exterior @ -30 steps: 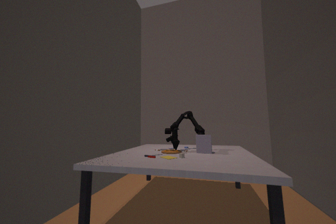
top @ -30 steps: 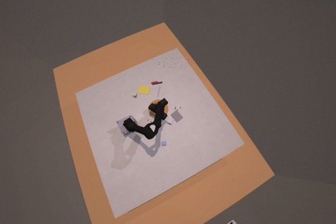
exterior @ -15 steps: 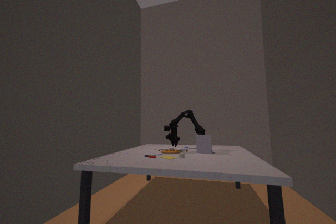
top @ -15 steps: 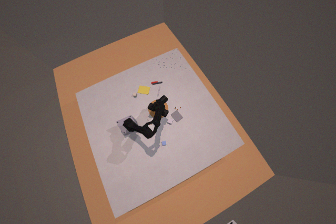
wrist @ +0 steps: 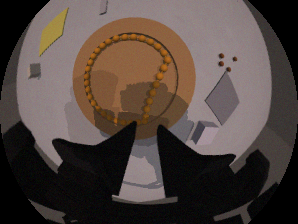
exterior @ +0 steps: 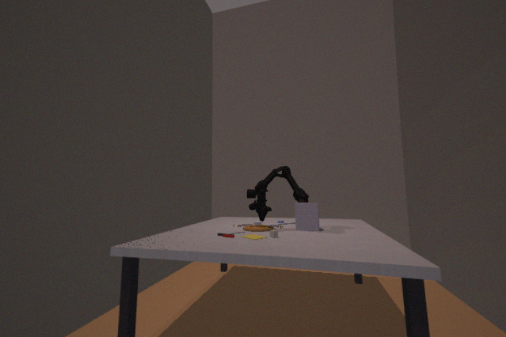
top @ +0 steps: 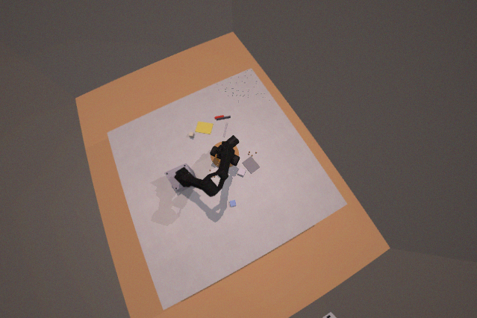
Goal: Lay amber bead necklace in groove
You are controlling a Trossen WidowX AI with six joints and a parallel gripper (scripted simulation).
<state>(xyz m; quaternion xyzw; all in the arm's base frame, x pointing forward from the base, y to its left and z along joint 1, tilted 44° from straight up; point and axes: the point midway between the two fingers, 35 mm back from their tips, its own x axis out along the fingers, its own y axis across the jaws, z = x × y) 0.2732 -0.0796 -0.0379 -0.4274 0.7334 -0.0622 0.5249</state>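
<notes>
Now: the round bead board 2 cm ahead of my gripper tip, 5 cm to the left of it and 4 cm below it. The rest, counted from my gripper tip: blue cube 10 cm behind, 27 cm to the right, 4 cm below; thin grey bar 12 cm ahead, 22 cm to the left, 4 cm below; grey square plate 13 cm ahead, 11 cm to the right, 4 cm below.
</notes>
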